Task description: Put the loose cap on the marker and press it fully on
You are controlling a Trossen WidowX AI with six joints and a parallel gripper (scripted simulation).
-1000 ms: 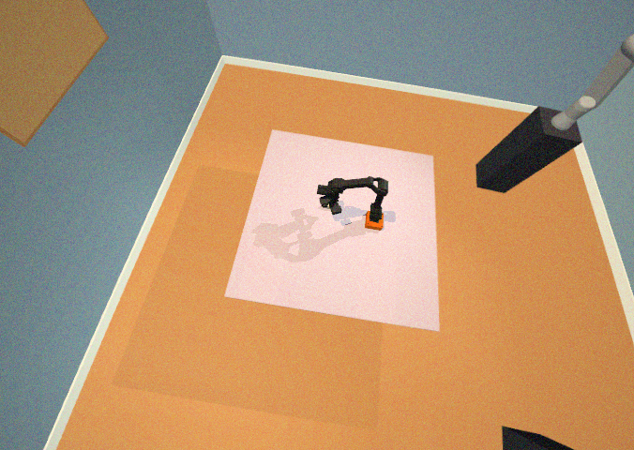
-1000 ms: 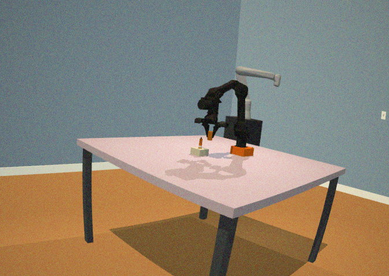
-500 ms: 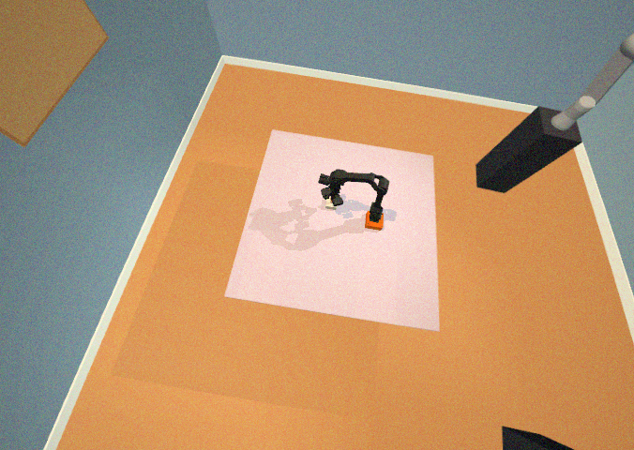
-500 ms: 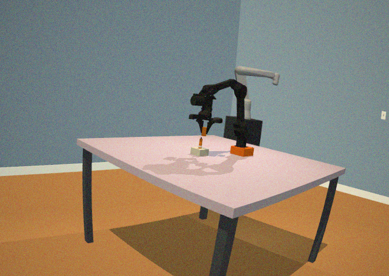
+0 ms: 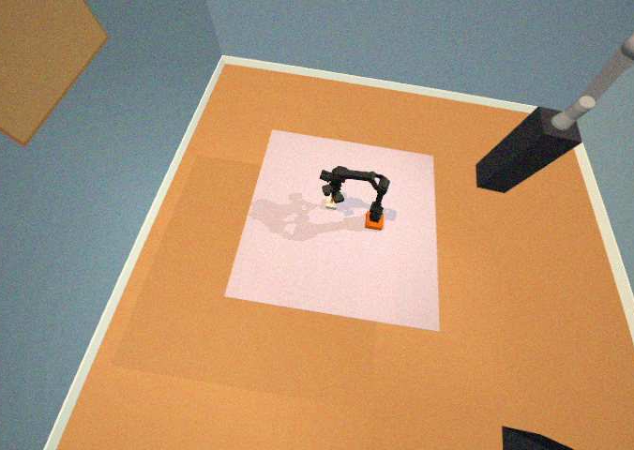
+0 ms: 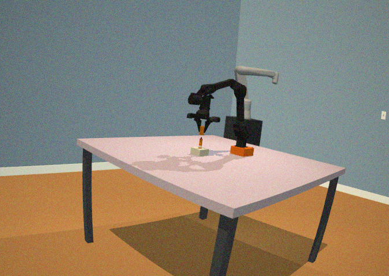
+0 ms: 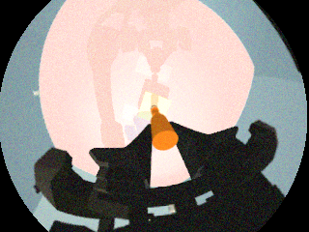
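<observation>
Right now my gripper tip is 5 cm above the orange marker. The rest, counted from my gripper tip: orange cap (1 cm above); then cream holder block (11 cm below).
</observation>
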